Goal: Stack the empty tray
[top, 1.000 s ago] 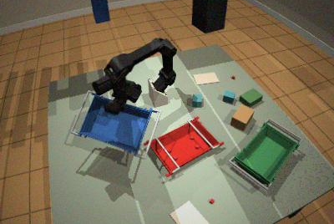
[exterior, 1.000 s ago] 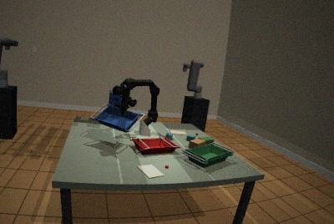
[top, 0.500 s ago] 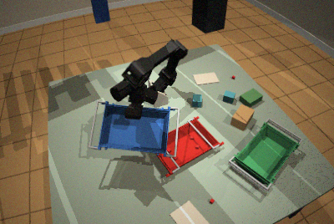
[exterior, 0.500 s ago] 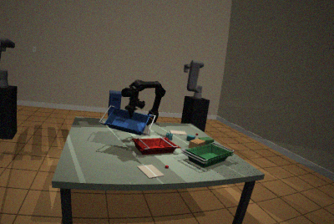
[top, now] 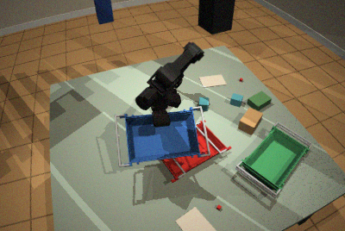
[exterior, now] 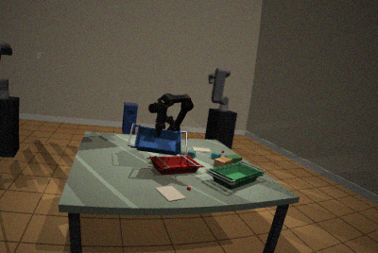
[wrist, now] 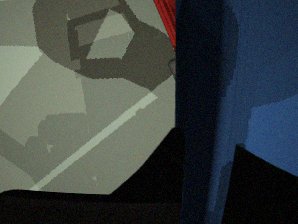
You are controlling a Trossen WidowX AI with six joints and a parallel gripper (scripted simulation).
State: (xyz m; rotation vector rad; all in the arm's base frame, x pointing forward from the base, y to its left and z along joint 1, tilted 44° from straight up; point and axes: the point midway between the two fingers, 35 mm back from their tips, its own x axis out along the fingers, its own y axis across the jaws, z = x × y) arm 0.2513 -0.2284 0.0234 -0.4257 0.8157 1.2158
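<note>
My gripper tip is now 8 cm short of the blue tray and 3 cm to the left of it. From my gripper tip the other things lie so: green block (63 cm to the left, 18 cm below, 1 cm behind); orange block (47 cm to the left, 17 cm below, 9 cm ahead).
</note>
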